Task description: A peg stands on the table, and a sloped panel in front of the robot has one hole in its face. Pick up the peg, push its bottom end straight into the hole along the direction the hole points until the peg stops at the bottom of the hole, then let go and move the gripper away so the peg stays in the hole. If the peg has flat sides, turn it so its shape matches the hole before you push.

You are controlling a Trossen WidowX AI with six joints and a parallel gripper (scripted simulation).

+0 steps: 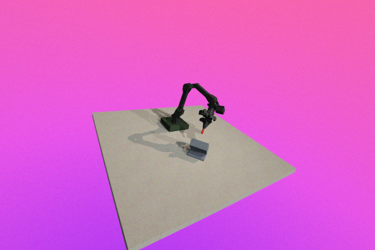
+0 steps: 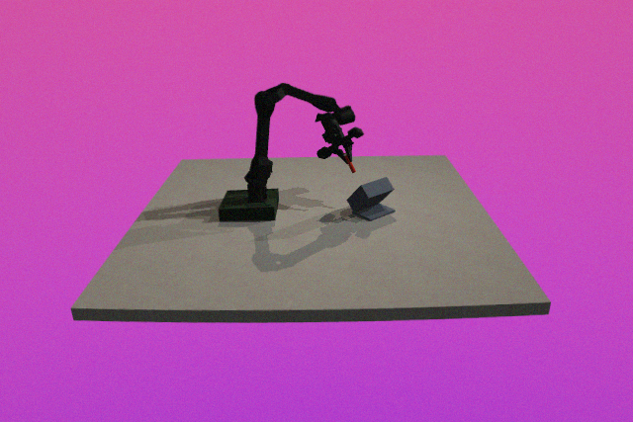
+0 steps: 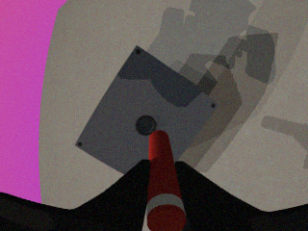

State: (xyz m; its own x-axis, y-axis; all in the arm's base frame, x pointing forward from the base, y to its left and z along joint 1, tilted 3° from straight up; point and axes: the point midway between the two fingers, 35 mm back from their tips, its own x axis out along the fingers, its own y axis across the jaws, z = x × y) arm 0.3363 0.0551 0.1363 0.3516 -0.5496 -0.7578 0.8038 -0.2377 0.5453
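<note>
Now: gripper tip 100 mm above the sloped panel, 70 mm to the left of it and 70 mm short of it. The rest, counted from my gripper tip: red peg: 10 mm to the left, 10 mm behind, 10 mm above.
</note>
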